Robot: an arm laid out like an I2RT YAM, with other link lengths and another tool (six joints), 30 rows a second.
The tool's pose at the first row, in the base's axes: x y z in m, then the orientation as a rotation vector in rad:
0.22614, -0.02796, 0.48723, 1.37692, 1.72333, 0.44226
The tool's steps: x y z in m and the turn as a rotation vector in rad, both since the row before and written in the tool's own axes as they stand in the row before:
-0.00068, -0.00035, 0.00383, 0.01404, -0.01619, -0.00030
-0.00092, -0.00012, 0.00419, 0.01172, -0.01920, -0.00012
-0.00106, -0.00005, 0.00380, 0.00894, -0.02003, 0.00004
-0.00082, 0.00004, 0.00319, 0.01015, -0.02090, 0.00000
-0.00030, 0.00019, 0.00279, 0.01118, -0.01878, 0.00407
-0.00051, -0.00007, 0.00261, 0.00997, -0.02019, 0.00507
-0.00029, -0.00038, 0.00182, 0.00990, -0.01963, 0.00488
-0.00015, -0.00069, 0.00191, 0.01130, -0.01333, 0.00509
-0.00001, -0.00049, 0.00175, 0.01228, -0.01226, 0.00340
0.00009, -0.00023, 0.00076, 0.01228, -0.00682, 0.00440
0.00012, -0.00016, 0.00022, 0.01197, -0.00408, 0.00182
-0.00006, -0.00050, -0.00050, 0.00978, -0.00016, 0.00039
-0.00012, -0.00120, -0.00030, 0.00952, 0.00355, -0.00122
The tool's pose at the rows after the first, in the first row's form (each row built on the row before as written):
0.22897, -0.02958, 0.48509, 1.38663, 1.71649, 0.41850
0.23218, -0.03151, 0.48300, 1.39466, 1.70597, 0.39444
0.23509, -0.03352, 0.48125, 1.40066, 1.69340, 0.37211
0.23755, -0.03518, 0.47982, 1.40731, 1.68052, 0.34819
0.23979, -0.03627, 0.47851, 1.41823, 1.66698, 0.32738
0.24168, -0.03762, 0.47722, 1.42889, 1.65106, 0.30705
0.24277, -0.03864, 0.47607, 1.43919, 1.63557, 0.28712
0.24371, -0.03969, 0.47460, 1.45102, 1.62540, 0.27103
0.24466, -0.04052, 0.47329, 1.46214, 1.61748, 0.25403
0.24506, -0.04081, 0.47266, 1.47451, 1.61313, 0.24176
0.24512, -0.04084, 0.47237, 1.48471, 1.61261, 0.23035
0.24441, -0.04081, 0.47235, 1.49244, 1.61545, 0.22285
0.24334, -0.04109, 0.47179, 1.49901, 1.62228, 0.21752

